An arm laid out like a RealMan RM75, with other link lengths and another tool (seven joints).
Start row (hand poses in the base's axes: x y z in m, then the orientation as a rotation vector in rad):
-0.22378 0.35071 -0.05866 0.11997 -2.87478 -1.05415
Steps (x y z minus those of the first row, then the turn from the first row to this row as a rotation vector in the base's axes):
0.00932 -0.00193 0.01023 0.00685 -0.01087 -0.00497
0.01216 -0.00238 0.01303 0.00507 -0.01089 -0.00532
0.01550 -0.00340 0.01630 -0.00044 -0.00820 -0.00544
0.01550 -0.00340 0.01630 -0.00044 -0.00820 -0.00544
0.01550 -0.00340 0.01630 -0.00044 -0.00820 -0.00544
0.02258 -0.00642 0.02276 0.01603 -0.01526 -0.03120
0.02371 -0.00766 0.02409 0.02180 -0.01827 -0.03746
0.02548 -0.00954 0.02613 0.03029 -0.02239 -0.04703
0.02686 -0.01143 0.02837 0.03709 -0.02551 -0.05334
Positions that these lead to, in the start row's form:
-0.21446 0.34878 -0.04843 0.11941 -2.88283 -1.06761
-0.21162 0.34833 -0.04563 0.11881 -2.88386 -1.06508
-0.20828 0.34731 -0.04236 0.11679 -2.88425 -1.05643
-0.20828 0.34731 -0.04236 0.11679 -2.88425 -1.05643
-0.20828 0.34731 -0.04236 0.11679 -2.88425 -1.05643
-0.20120 0.34429 -0.03590 0.08477 -2.89143 -1.08651
-0.20007 0.34305 -0.03457 0.07776 -2.89333 -1.09674
-0.19830 0.34117 -0.03253 0.06671 -2.89589 -1.11179
-0.19692 0.33928 -0.03029 0.05969 -2.89725 -1.12359

